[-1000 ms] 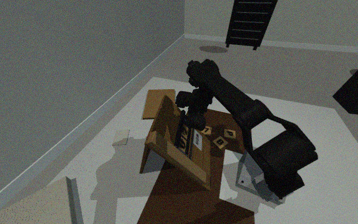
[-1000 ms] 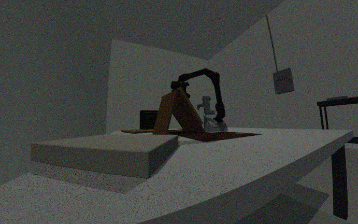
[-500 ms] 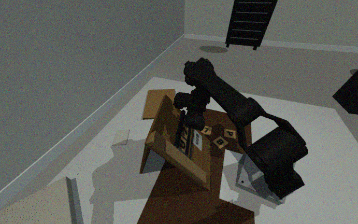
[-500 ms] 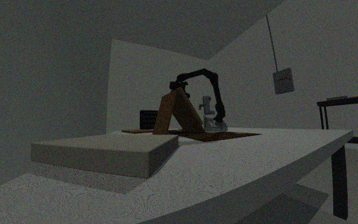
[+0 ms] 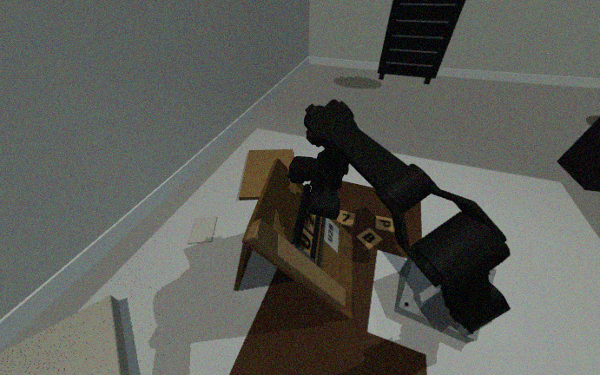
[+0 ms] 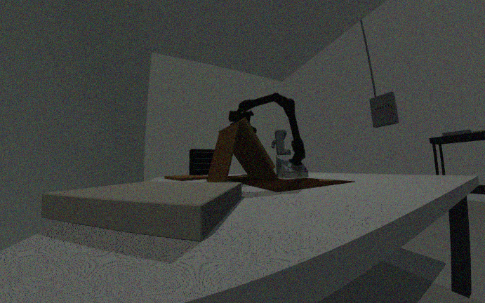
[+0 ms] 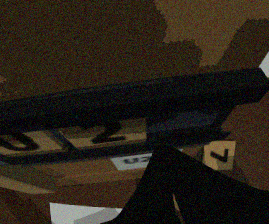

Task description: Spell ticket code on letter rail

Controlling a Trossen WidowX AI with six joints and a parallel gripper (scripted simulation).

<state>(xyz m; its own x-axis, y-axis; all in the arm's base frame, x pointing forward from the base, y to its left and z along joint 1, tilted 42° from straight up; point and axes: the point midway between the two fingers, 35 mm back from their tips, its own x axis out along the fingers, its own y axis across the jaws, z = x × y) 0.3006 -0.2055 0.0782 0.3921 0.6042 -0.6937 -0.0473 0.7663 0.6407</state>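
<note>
The white ticket is 40 mm behind my gripper tip and 100 mm below it. From my gripper tip the other things lie so: brown mat: 140 mm behind, 80 mm to the left, 190 mm below; flat tan panel: 240 mm ahead, 310 mm to the right, 180 mm below.
</note>
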